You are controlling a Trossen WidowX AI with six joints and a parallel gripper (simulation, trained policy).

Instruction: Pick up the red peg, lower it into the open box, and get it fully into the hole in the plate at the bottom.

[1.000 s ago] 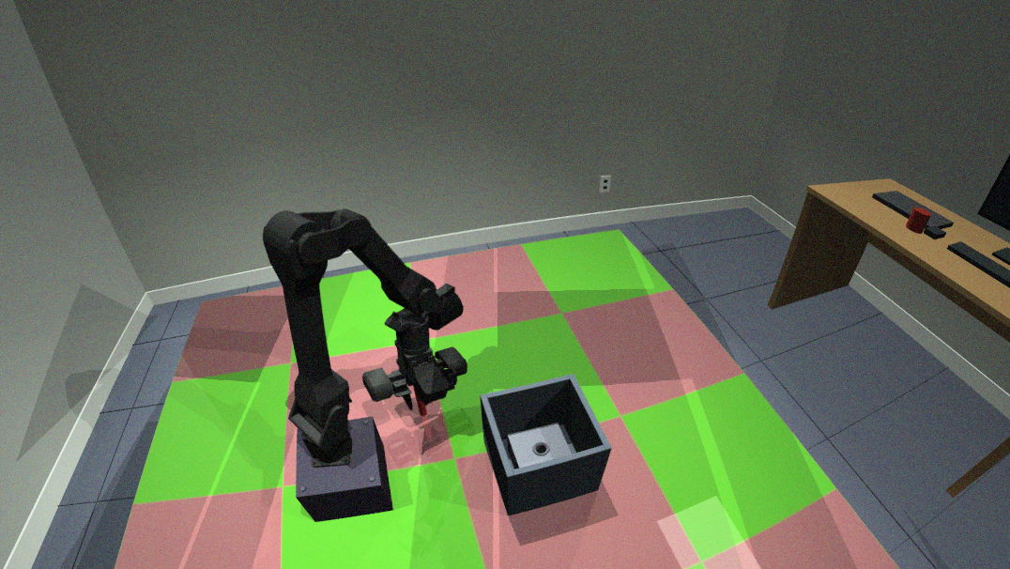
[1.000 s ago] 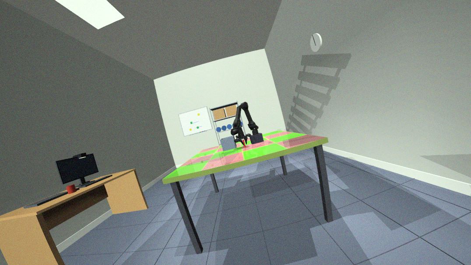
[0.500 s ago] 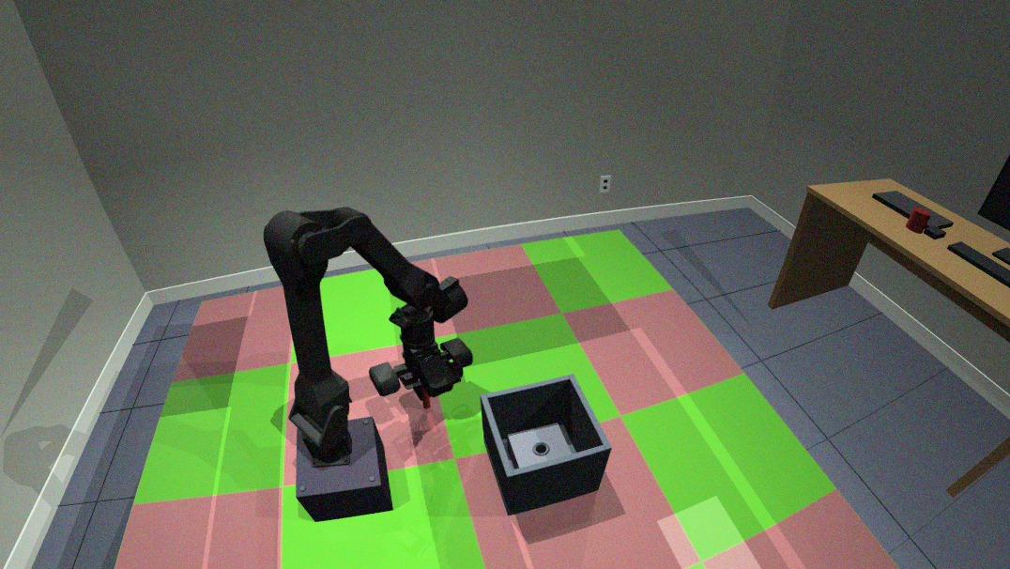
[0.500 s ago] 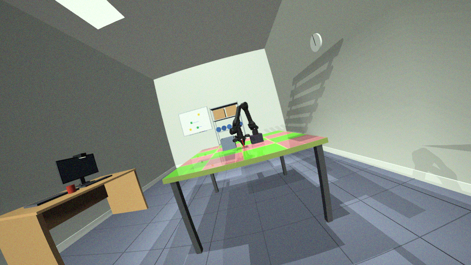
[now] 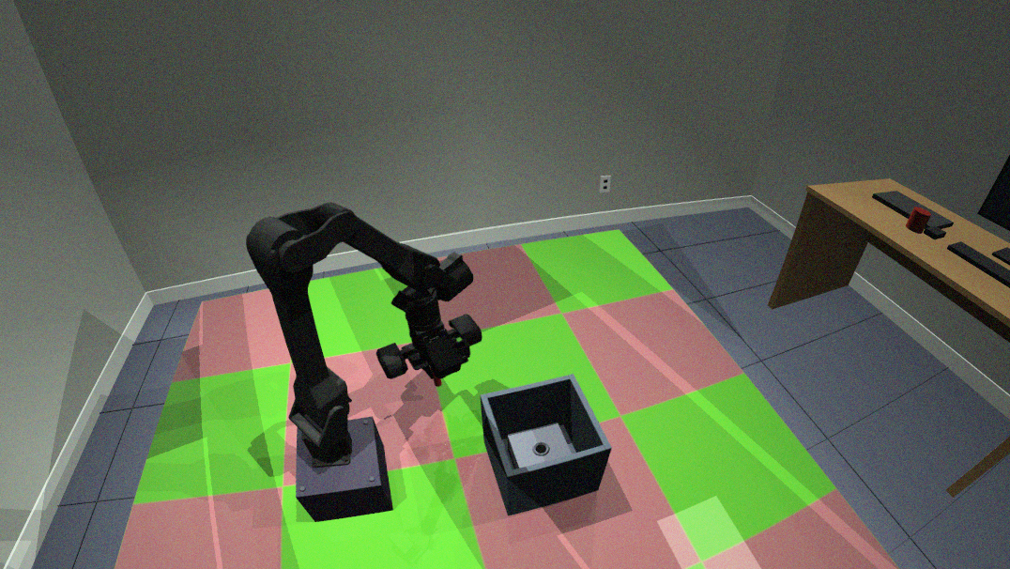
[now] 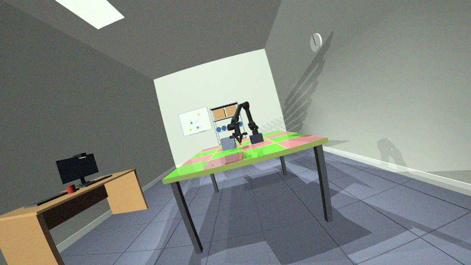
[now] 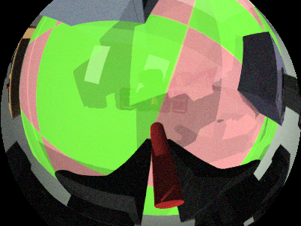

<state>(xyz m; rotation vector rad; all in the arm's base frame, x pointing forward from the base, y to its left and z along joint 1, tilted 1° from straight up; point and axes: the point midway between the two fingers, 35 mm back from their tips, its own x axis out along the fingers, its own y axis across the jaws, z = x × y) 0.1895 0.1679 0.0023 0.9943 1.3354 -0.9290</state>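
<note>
The light grey plate is 200 mm to the right of my gripper tip, 150 mm ahead of it and 10 mm below it. Round my gripper tip: red peg: 20 mm above, 10 mm to the right.
</note>
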